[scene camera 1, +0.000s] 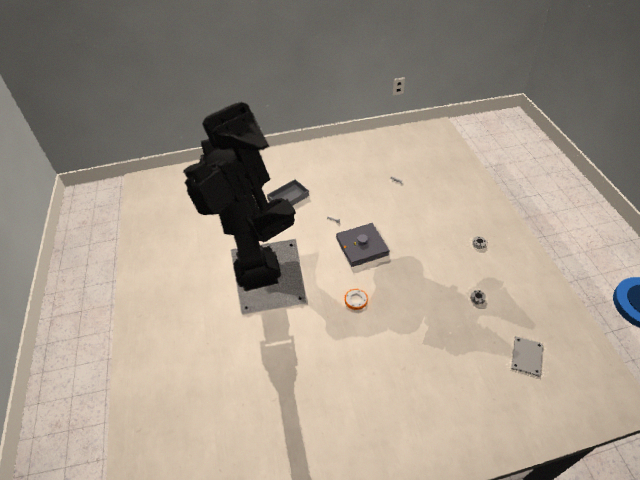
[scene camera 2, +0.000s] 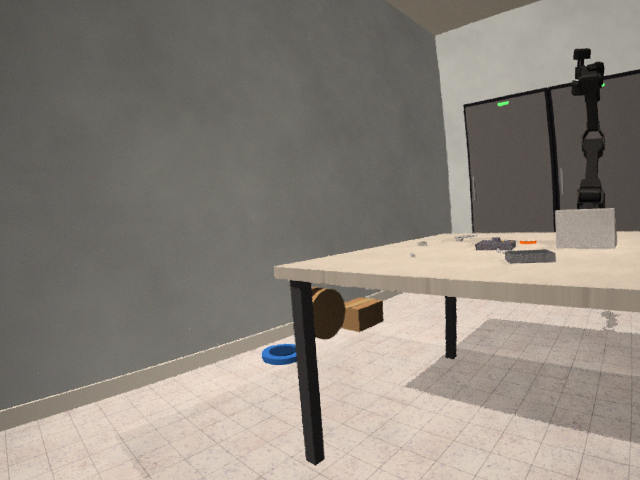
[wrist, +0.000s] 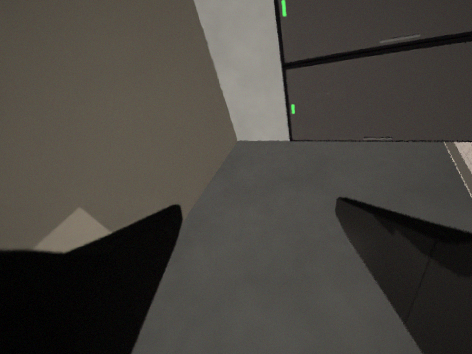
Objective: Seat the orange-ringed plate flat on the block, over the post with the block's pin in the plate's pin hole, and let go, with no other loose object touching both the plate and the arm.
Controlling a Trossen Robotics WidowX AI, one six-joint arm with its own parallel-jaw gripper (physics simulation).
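Places are measured from the arm's base along level axes (x left, y back, z up), in millimetres.
Pixels of known places: gripper, fingertip midpoint: (scene camera 1: 279, 181) (scene camera 2: 574, 69) (wrist: 257, 208); arm's base, origin of the base link: (scene camera 2: 588, 221).
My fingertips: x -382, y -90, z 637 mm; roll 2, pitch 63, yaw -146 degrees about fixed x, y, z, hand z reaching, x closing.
Ahead of a thing's pixels: the offset from my fingertips to its top centre. "pt": to the spot under its first point. Level surfaces: height alone.
The orange-ringed plate @[dx +295, dy -156, dz -713 mm] (scene camera 1: 356, 306) (scene camera 2: 527, 241) lies flat on the table, in front of the block and apart from it in scene camera 1. The dark block @[dx +489, dy -207, dz -683 mm] (scene camera 1: 364, 253) (scene camera 2: 495, 246) stands on the table with a round grey post @[dz -683 mm] (scene camera 1: 362, 238) (scene camera 2: 496, 238) on top. Two small yellow spots show on its left part; which is the pin I cannot tell. The plate's pin hole is too small to make out. My gripper (wrist: 257, 208) is open and empty, with wall between its fingers in the wrist view. The arm is raised high over its base, away from plate and block.
A grey tray @[dx +743, dy +6, dz -698 mm] (scene camera 1: 301, 198) (scene camera 2: 529, 257) stands behind the arm. Small bolt-like parts @[pt dx +608, dy -133, dz -717 mm] (scene camera 1: 333, 220) @[pt dx +766, dy -377, dz -715 mm] (scene camera 1: 396, 180) lie near and behind the block. Two round dark parts @[pt dx +437, dy -563, dz -708 mm] (scene camera 1: 479, 243) @[pt dx +246, dy -495, dz -708 mm] (scene camera 1: 478, 297) and a grey rectangular plate @[dx +59, dy -567, dz -716 mm] (scene camera 1: 528, 355) lie at the right. The arm's base plate (scene camera 1: 289, 273) is left of the orange-ringed plate.
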